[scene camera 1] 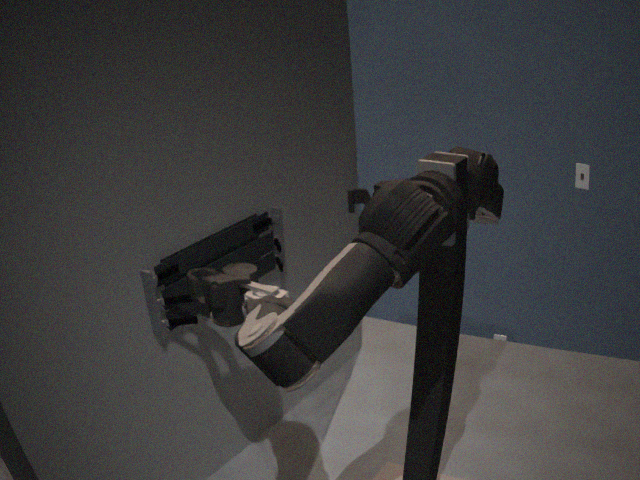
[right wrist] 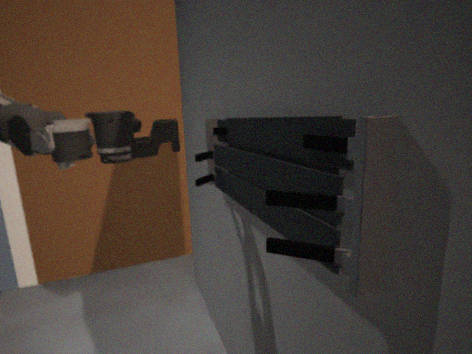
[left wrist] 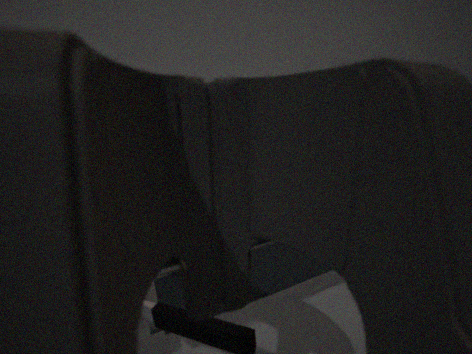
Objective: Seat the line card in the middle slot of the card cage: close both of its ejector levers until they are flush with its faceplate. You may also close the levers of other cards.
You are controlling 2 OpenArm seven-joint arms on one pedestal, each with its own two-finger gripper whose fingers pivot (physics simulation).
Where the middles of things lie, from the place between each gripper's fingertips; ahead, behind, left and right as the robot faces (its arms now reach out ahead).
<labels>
My right gripper is now 310 mm to the right of the line card (scene camera 1: 252, 251), 120 mm short of it and 50 mm above it.
The line card is 160 mm to the right of my left hand, 50 mm ahead of it and 40 mm below it.
</labels>
